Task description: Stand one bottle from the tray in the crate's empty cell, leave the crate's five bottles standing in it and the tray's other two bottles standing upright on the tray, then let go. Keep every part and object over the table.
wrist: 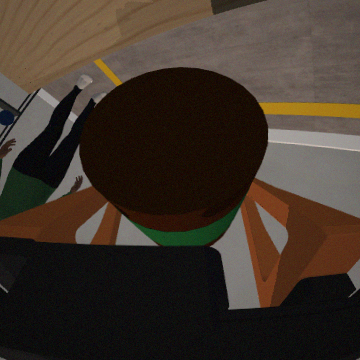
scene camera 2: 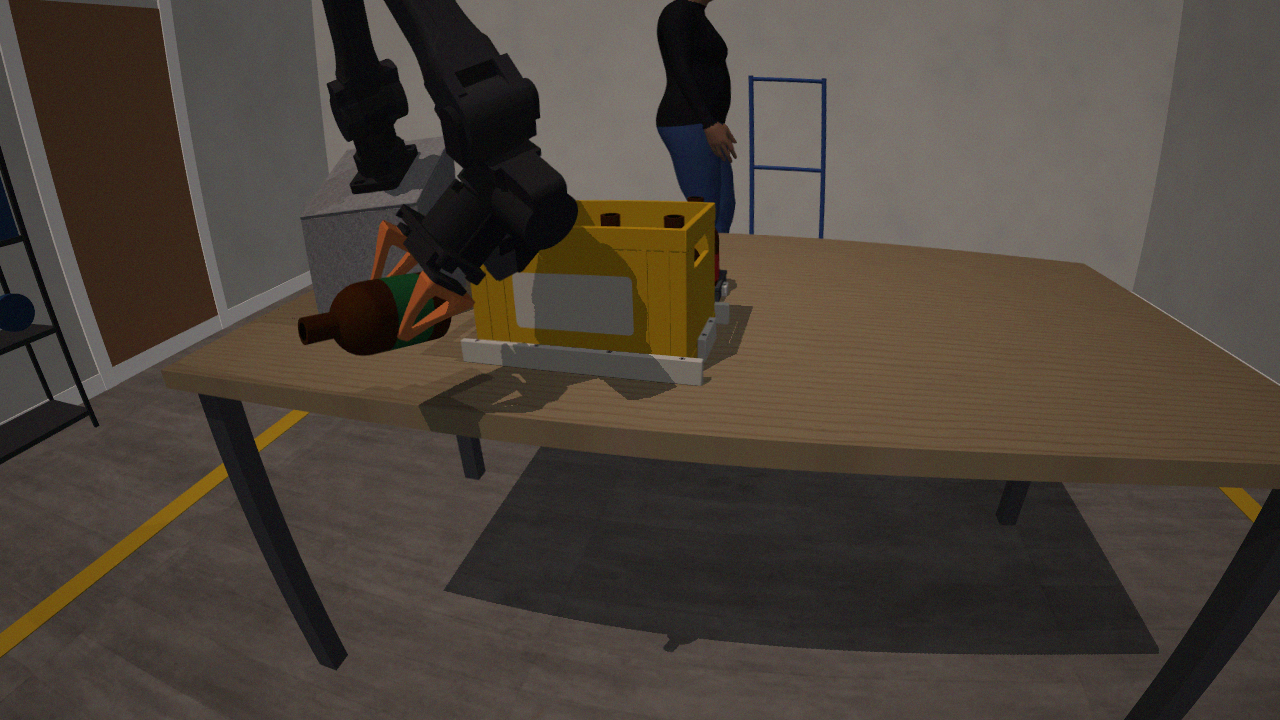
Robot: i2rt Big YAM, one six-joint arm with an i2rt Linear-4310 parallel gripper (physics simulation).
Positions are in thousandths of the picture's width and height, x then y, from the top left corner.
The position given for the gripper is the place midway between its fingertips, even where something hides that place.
In view: the gripper (scene camera 2: 302, 440) and a brown bottle (scene camera 2: 285, 442).
The brown bottle is seen too in the wrist view (wrist: 485, 418). The gripper is seen too in the wrist view (wrist: 504, 504).
